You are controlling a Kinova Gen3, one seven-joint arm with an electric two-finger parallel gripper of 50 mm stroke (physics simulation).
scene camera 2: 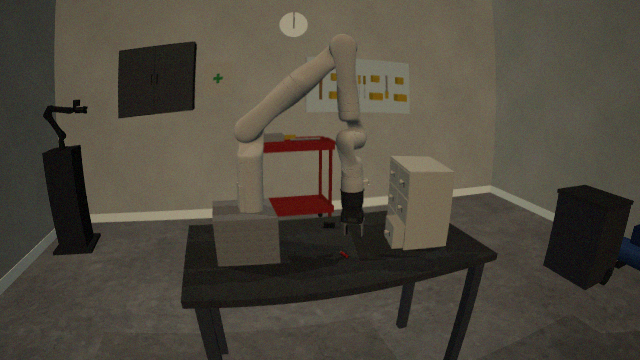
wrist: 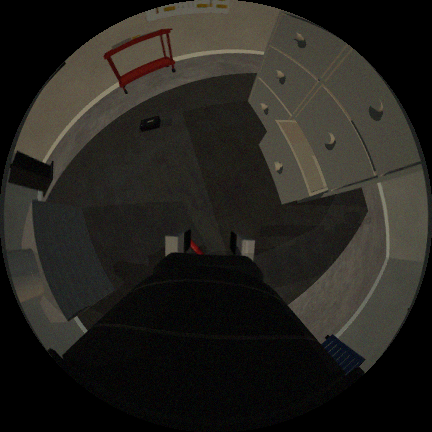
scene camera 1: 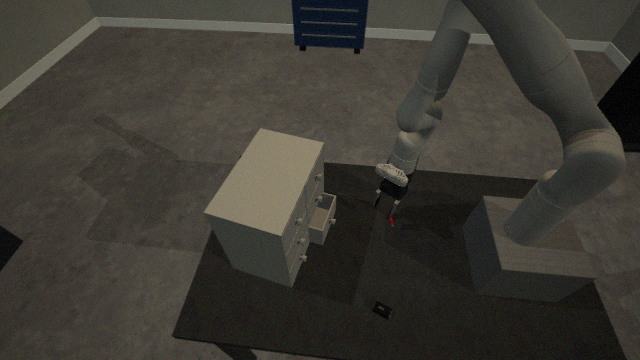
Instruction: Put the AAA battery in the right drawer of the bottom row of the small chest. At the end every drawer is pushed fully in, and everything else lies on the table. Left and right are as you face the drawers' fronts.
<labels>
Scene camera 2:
my gripper: 353, 234
small white chest: 431, 183
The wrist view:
my gripper: 209, 238
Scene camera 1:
small white chest: 249, 213
</labels>
